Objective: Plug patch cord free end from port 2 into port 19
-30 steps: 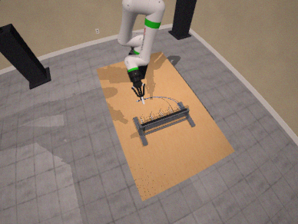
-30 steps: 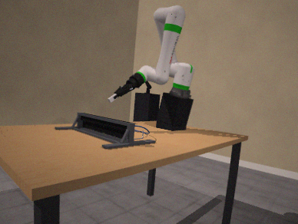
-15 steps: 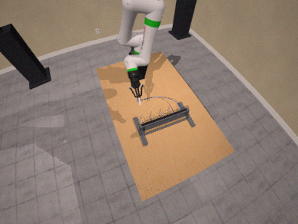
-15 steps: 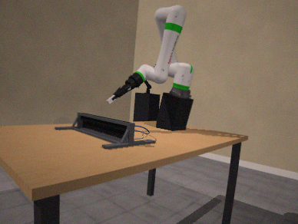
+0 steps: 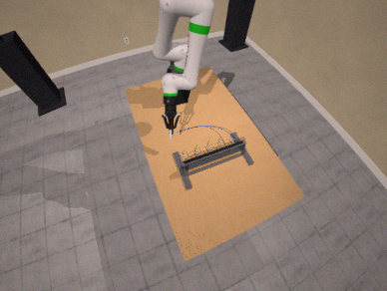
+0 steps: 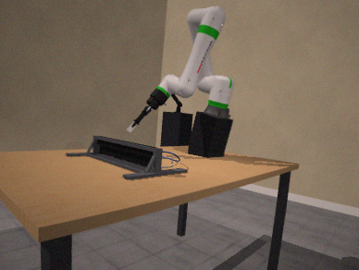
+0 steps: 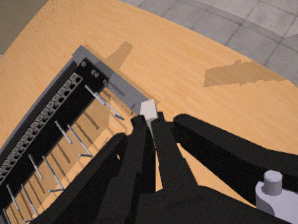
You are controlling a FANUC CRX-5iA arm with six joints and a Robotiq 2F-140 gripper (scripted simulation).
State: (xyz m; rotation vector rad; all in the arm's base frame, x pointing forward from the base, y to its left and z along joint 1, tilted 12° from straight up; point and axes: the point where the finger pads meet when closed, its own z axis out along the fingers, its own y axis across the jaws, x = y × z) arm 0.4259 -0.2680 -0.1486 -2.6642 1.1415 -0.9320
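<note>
Now: hand 15 cm above the plug, 9 cm to the right of it and 9 cm past it.
</note>
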